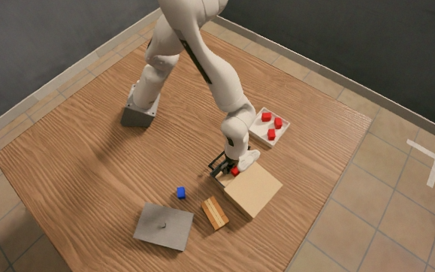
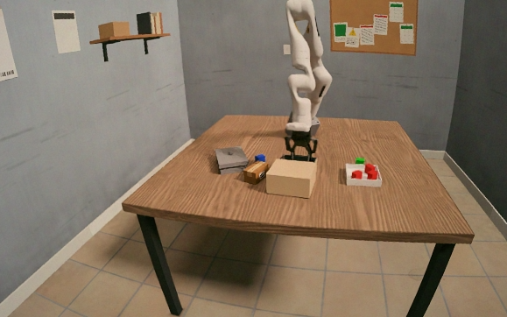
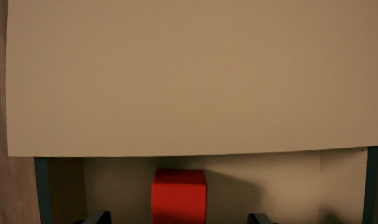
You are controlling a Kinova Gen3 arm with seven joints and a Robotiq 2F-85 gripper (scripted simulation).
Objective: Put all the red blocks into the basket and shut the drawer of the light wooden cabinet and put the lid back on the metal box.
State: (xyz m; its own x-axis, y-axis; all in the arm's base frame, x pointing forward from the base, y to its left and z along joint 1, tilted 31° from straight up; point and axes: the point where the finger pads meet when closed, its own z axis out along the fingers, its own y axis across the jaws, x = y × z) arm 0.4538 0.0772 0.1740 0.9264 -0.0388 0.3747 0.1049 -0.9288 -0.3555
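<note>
The light wooden cabinet is 60 mm ahead of my hand and 40 mm below it. Also, from my hand: white basket 80 mm behind, 260 mm to the left, 70 mm below; then blue block 50 mm behind, 220 mm to the right, 60 mm below; then brown cardboard box 90 mm ahead, 160 mm to the right, 50 mm below.
</note>
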